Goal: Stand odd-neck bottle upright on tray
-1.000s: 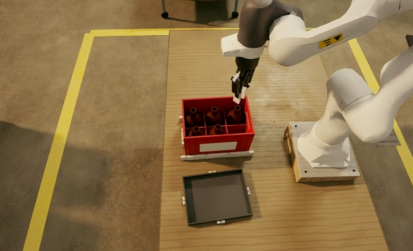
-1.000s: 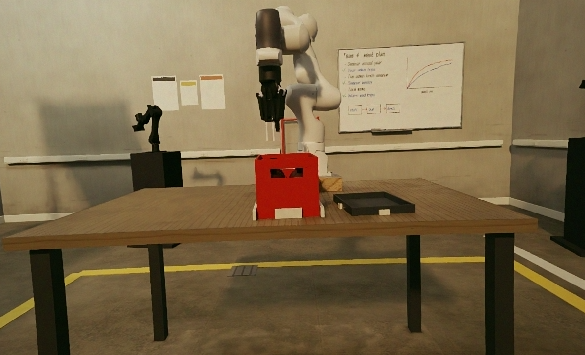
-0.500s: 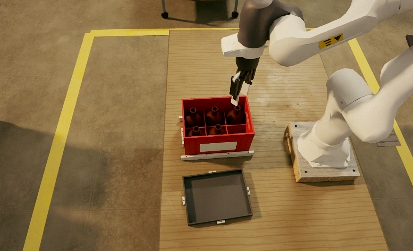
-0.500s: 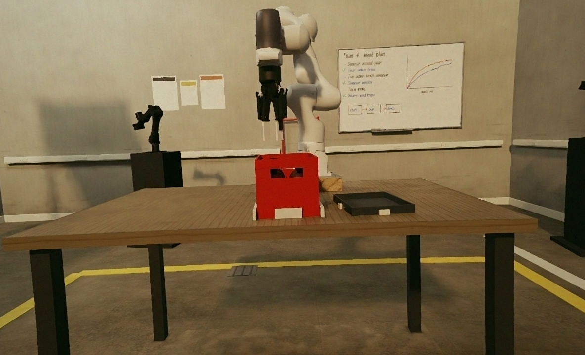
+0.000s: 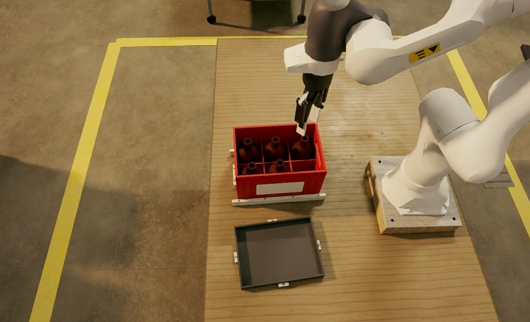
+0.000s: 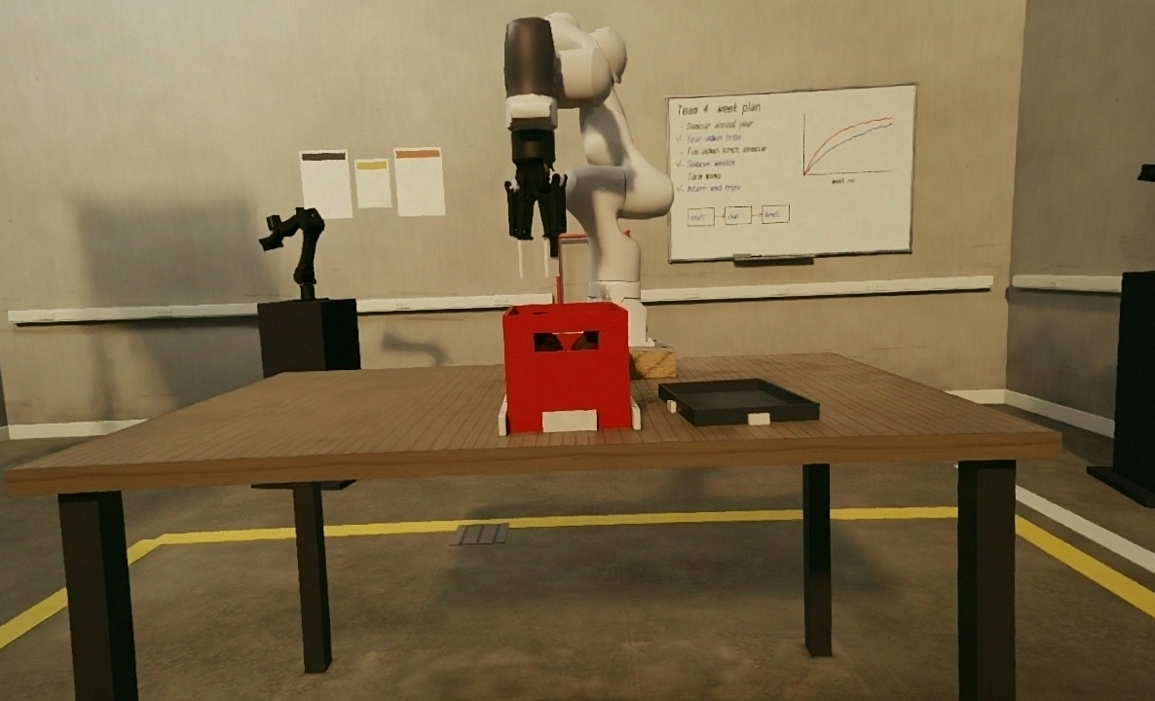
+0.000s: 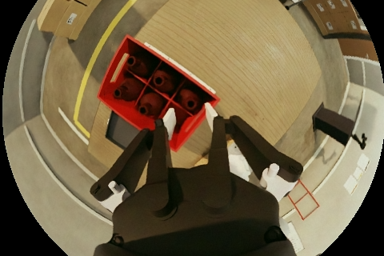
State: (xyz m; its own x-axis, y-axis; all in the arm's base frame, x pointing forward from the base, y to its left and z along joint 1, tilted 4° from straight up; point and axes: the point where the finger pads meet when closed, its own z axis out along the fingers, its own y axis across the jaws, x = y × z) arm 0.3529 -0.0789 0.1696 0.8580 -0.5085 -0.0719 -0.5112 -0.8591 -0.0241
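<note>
My gripper is now 80 mm short of the crate, 60 mm to the right of it and 170 mm above it. Also, from my hand: glass bottle (60 mm ahead, 100 mm to the left, 170 mm below); dark tray (30 mm ahead, 330 mm to the left, 240 mm below).
</note>
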